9 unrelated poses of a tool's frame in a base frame.
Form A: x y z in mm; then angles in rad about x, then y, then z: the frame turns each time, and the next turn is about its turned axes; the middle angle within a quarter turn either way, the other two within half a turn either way.
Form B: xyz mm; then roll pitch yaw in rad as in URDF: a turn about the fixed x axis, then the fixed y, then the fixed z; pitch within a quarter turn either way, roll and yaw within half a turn. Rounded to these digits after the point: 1 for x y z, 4 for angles.
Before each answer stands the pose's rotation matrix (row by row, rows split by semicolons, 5 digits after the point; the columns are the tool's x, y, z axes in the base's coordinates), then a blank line. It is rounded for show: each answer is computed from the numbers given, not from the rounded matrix.
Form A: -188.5, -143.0, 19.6, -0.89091, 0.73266, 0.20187
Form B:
0.72830 -0.14905 0.66885; -0.38351 0.72022 0.57810; -0.56789 -0.67754 0.46738

-188.5, -143.0, 19.6, -0.9669, 0.6039, -0.4847
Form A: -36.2, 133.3, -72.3, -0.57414, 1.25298, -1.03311
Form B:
0.16004 0.26840 0.94992; -0.98541 -0.01308 0.16972; 0.05798 -0.96322 0.26239

-36.2, 133.3, -72.3, -1.3048, -0.0580, -1.4098
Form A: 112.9, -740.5, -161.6, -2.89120, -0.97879, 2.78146
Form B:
-0.52223 -0.19665 -0.82982; -0.53384 0.83421 0.13827; 0.66505 0.51520 -0.54063

112.9, -740.5, -161.6, 2.3803, -0.7276, -2.3452
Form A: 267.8, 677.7, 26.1, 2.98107, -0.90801, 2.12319
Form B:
-0.32287 -0.52380 -0.78828; -0.77421 0.62524 -0.09835; 0.54438 0.57854 -0.60741

267.8, 677.7, 26.1, 2.3805, -0.5756, -1.9659
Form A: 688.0, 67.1, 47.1, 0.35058, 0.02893, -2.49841
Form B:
-0.79986 0.59949 0.02893; -0.57121 -0.74556 -0.34330; -0.18424 -0.29111 0.93878

688.0, 67.1, 47.1, -0.3007, 0.1853, -2.5214
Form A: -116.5, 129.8, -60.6, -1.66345, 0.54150, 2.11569
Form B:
-0.44417 -0.73284 0.51542; 0.18689 0.48685 0.85326; -0.87623 0.47532 -0.07928

-116.5, 129.8, -60.6, 1.7361, 1.0680, 2.7433
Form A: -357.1, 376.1, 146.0, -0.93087, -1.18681, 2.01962
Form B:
-0.16255 -0.33752 -0.92718; 0.21529 -0.92917 0.30050; -0.96293 -0.15076 0.22370

-357.1, 376.1, 146.0, -0.5930, 1.2977, 2.2175
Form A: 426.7, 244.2, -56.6, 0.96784, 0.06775, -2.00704
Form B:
-0.42157 0.90427 0.06770; -0.53753 -0.18907 -0.82177; -0.73030 -0.38282 0.56578

426.7, 244.2, -56.6, -0.5949, 0.8188, -2.2359
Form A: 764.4, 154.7, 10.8, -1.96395, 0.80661, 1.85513
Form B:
-0.19410 -0.66417 0.72195; -0.18065 0.74756 0.63916; -0.96420 -0.00636 -0.26509

764.4, 154.7, 10.8, -3.1176, 1.3024, -2.3921
